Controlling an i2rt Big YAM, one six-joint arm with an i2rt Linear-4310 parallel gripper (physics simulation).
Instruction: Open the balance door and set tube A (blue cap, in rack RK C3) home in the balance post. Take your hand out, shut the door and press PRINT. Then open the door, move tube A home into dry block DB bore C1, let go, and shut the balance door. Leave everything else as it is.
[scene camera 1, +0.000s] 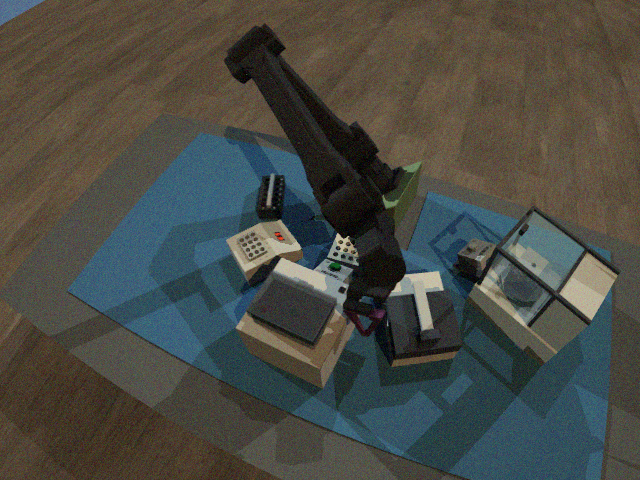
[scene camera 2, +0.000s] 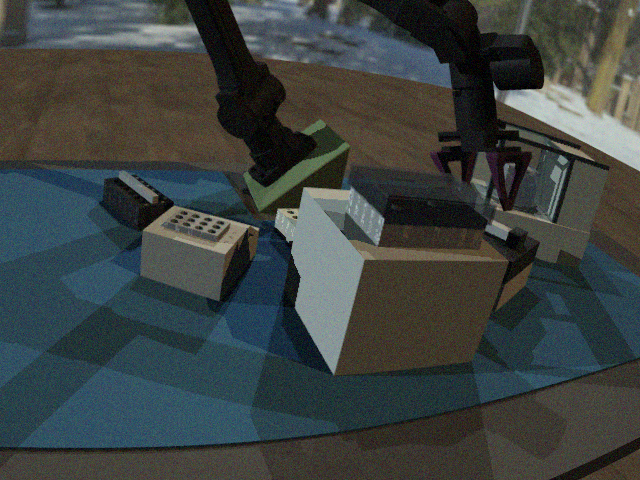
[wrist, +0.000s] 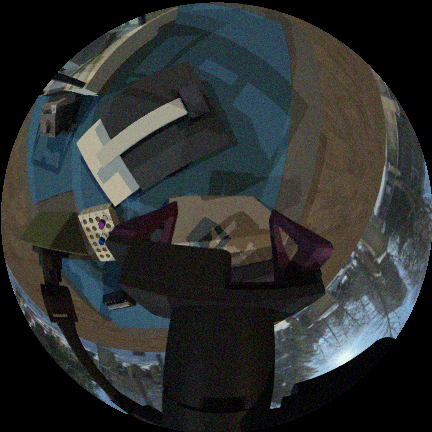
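Where they show: gripper, fingertip midpoint: (scene camera 1: 373, 318) (scene camera 2: 483, 207) (wrist: 224, 209); arm's base at its link origin: (scene camera 1: 383, 186) (scene camera 2: 284, 161) (wrist: 49, 248).
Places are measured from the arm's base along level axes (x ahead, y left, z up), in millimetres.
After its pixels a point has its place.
Note:
My gripper (scene camera 1: 366, 326) {x 416, y 107, z 93 mm} (scene camera 2: 487, 193) {x 416, y 107, z 93 mm} (wrist: 224, 209) {x 416, y 107, z 93 mm} is open and empty, high between the dark-lidded box and the black-topped unit. Tube A (wrist: 101, 241) {x 215, y 13, z 0 mm}, with its blue cap, stands upright in the white rack (scene camera 1: 343, 250) {x 216, y -31, z -26 mm} (wrist: 111, 212) {x 243, y 54, z -34 mm}; a purple-capped tube stands in the same rack. The arm partly covers the rack in scene camera 1. The glass-walled balance (scene camera 1: 594, 285) {x 230, y 518, z 150 mm} (scene camera 2: 581, 206) {x 310, y 472, z 67 mm} stands at the far right; whether its door is open is unclear. The dry block (scene camera 1: 264, 232) {x 258, y -219, z 8 mm} (scene camera 2: 178, 263) {x 343, y -255, z -21 mm}, with a grid of bores and a red display, stands at the left.
A cream box (scene camera 1: 281, 356) {x 535, y -31, z 45 mm} (scene camera 2: 413, 310) {x 534, y -57, z 24 mm} with a dark lid stands near the gripper. A black-topped unit (scene camera 1: 400, 335) {x 401, y 165, z 26 mm} (wrist: 170, 157) {x 367, y 149, z 26 mm} has a pale bar. A small grey box (scene camera 1: 474, 255) {x 146, y 272, z 17 mm} (wrist: 57, 117) {x 157, y 266, z 7 mm} stands beside the balance. A green bin (scene camera 1: 408, 191) {x 29, y 72, z 37 mm} (scene camera 2: 320, 173) {x 114, y 19, z 19 mm} and black rack (scene camera 1: 278, 198) {x 125, y -252, z -19 mm} (scene camera 2: 124, 204) {x 139, y -305, z -31 mm} stand behind.

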